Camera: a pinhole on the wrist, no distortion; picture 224 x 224 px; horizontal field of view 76.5 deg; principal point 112.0 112.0 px. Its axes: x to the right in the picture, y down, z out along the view. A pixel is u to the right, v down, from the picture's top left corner.
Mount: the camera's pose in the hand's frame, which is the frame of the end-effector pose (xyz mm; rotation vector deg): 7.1 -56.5 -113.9 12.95 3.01 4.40
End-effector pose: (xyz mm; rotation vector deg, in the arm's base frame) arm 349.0 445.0 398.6 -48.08 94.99 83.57
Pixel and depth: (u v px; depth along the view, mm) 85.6 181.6 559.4
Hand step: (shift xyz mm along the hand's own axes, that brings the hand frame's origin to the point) -81.7 77.2 496.9
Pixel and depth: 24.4 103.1 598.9
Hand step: -321.6 -256.0 476.5
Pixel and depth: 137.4 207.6 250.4
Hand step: 55.0 55.4 165.9
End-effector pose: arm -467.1 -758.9 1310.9 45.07 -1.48 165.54
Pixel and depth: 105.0 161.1 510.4
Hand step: 0.6 -0.4 423.7
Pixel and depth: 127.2 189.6 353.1
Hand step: 52.6 55.7 271.6
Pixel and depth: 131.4 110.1 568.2
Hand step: 119.3 -183.5 434.0
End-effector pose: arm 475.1 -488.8 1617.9 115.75 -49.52 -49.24
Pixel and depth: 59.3 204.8 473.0
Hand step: -160.6 124.4 423.8
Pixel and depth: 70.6 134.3 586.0
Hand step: -133.8 -111.1 484.6
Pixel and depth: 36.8 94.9 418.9
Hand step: -184.7 -216.6 292.0
